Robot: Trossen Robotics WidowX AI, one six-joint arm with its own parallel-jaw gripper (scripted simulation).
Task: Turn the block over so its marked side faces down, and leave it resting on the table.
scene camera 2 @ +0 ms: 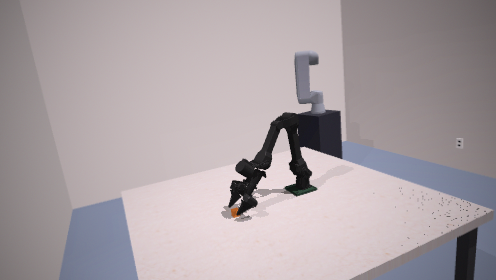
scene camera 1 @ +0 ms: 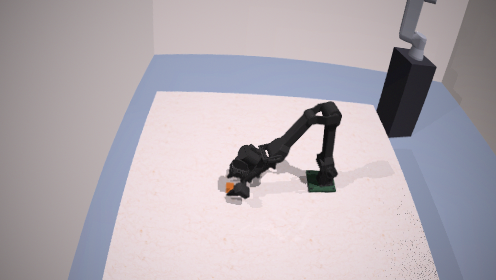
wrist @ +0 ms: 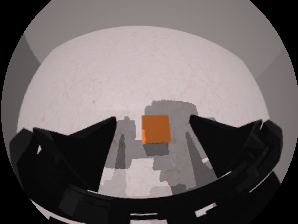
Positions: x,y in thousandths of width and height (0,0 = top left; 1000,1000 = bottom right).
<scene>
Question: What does my gripper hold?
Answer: Nothing.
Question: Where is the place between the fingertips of my gripper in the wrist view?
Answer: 518,533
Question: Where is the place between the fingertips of my gripper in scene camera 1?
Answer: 459,666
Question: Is my gripper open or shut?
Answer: Open.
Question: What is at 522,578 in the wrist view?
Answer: An orange block.
</scene>
